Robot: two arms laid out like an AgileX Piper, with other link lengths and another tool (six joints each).
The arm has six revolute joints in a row. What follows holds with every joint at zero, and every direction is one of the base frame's. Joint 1 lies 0.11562 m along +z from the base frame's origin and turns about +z. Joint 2 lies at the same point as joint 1 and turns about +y. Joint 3 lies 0.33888 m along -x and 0.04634 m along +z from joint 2 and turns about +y. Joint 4 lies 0.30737 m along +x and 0.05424 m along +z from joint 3 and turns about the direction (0.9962, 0, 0.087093). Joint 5 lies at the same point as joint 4 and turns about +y. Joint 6 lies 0.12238 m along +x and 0.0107 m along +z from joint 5 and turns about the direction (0.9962, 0, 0.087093). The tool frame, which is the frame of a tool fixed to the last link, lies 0.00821 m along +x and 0.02 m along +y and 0.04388 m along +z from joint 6; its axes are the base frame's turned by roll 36.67, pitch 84.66 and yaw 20.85 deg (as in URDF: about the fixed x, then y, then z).
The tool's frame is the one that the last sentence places.
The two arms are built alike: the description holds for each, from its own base.
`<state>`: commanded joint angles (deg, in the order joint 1, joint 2, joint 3, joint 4, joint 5, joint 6); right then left.
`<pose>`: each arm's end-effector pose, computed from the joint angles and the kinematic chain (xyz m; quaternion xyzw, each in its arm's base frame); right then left.
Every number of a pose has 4 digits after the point. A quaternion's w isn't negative.
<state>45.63 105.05 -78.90 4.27 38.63 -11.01 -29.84 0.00 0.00 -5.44 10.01 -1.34</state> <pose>0.3510 0.4042 0.2489 -0.3870 0.8738 -0.0109 0.2943 0.1038 -0.0335 0.2447 0.2526 0.6828 -0.3044 0.6142</pose>
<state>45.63 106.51 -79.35 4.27 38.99 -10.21 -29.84 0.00 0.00 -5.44 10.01 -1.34</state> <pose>0.3544 0.4071 0.2379 -0.3838 0.8792 -0.0138 0.2820 0.1038 -0.0335 0.2447 0.2526 0.6828 -0.3044 0.6142</pose>
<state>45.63 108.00 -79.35 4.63 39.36 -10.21 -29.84 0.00 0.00 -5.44 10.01 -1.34</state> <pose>0.3558 0.4091 0.2234 -0.3858 0.8831 -0.0172 0.2665 0.1038 -0.0335 0.2447 0.2526 0.6828 -0.3044 0.6142</pose>
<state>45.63 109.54 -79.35 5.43 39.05 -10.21 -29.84 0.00 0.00 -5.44 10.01 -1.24</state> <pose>0.3578 0.4120 0.2098 -0.3841 0.8874 -0.0164 0.2545 0.1038 -0.0335 0.2447 0.2533 0.6828 -0.3038 0.6143</pose>
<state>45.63 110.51 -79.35 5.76 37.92 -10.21 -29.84 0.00 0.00 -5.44 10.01 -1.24</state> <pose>0.3603 0.4147 0.2025 -0.3816 0.8884 -0.0145 0.2549 0.1038 -0.0335 0.2447 0.2533 0.6828 -0.3038 0.6143</pose>
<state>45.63 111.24 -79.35 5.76 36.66 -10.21 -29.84 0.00 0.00 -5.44 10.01 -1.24</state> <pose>0.3628 0.4169 0.1976 -0.3799 0.8879 -0.0135 0.2592 0.1038 -0.0335 0.2447 0.2533 0.6828 -0.3038 0.6143</pose>
